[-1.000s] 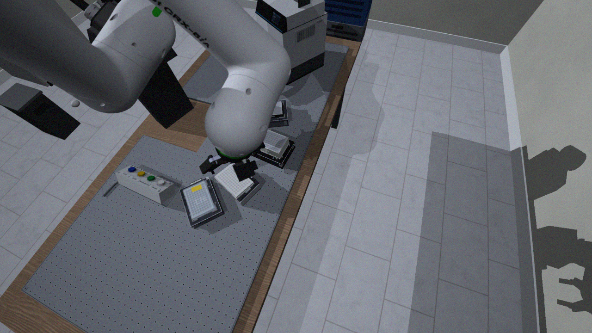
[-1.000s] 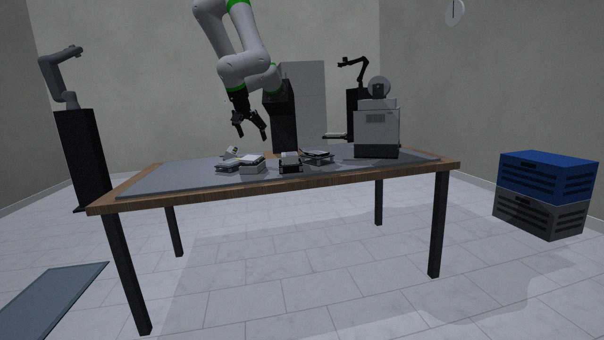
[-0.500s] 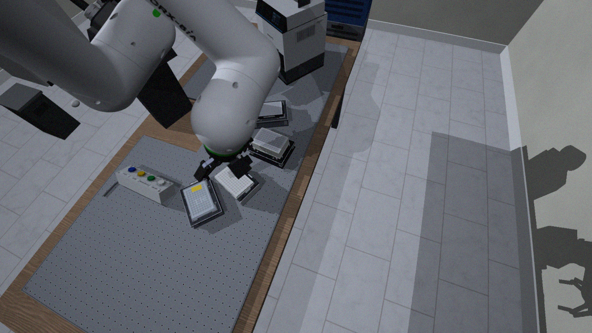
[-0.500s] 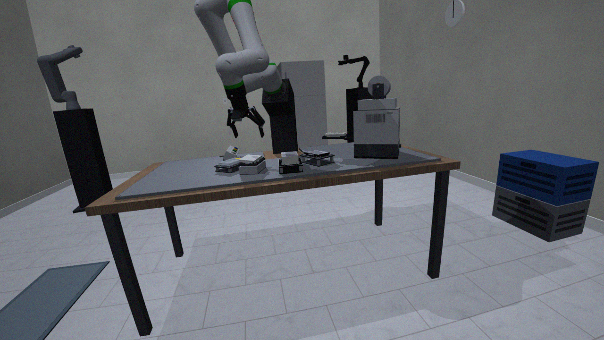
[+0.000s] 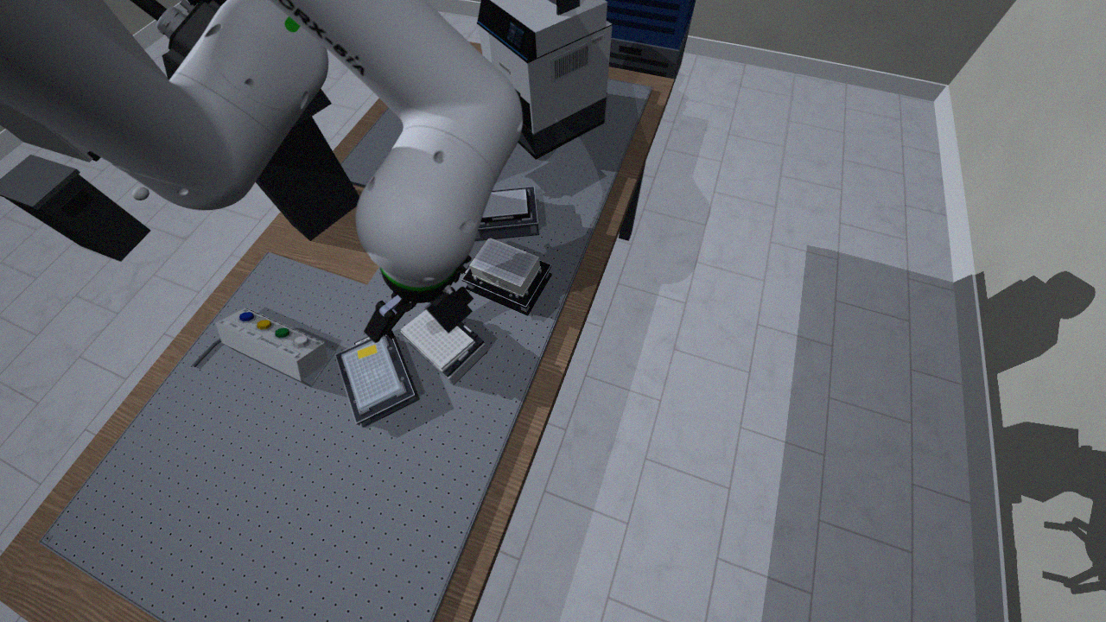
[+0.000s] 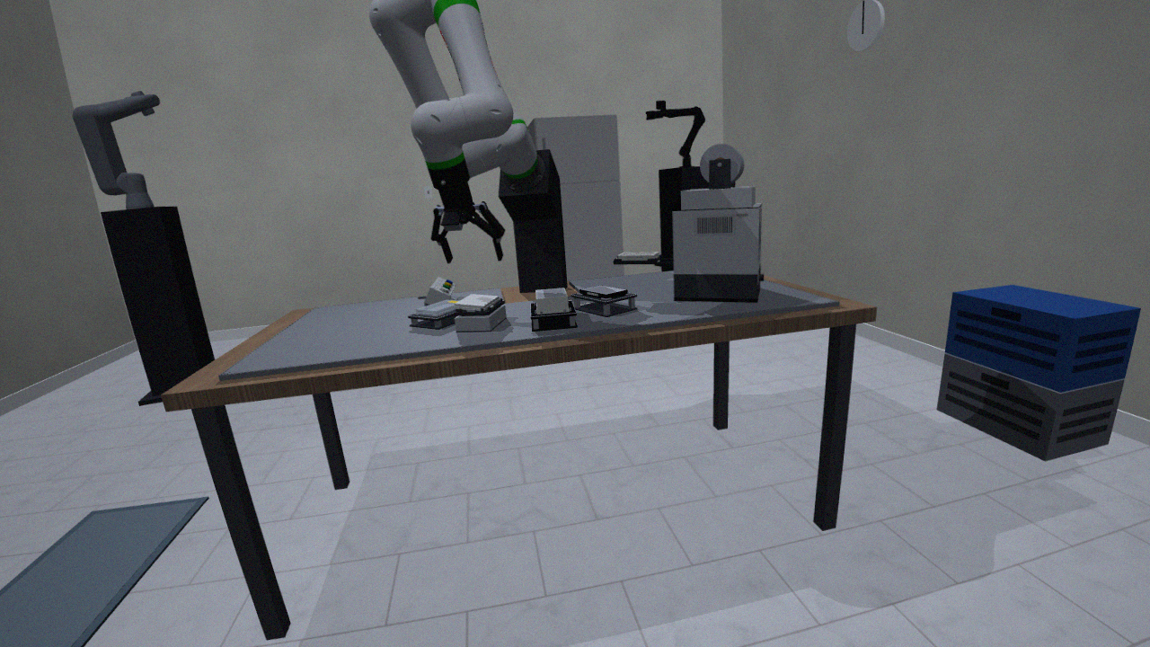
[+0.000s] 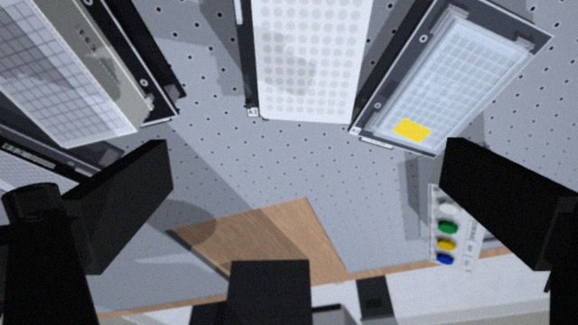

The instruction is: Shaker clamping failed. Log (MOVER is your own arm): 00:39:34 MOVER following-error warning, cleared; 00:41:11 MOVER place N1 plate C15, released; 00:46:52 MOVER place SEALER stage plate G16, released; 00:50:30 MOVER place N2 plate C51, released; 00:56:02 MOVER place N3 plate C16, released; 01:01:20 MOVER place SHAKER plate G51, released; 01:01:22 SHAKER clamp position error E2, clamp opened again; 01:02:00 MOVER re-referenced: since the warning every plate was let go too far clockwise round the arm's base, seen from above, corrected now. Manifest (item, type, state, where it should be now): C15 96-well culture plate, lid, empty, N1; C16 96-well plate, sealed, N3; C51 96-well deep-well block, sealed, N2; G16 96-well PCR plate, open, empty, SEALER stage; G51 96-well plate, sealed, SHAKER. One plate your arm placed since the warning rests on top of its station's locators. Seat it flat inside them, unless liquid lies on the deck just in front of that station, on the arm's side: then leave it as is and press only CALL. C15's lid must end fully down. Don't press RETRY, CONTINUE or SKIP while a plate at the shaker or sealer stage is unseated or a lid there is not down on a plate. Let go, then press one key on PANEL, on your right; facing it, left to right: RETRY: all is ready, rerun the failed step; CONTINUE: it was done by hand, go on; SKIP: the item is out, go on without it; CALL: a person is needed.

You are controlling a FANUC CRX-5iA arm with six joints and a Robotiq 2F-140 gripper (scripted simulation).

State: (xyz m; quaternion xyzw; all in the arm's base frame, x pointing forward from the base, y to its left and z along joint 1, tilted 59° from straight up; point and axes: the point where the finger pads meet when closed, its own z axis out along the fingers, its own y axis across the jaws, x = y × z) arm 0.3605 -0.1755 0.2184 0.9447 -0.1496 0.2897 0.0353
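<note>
Right now my hand is 16 cm above the shaker and 2 cm short of it.
</note>
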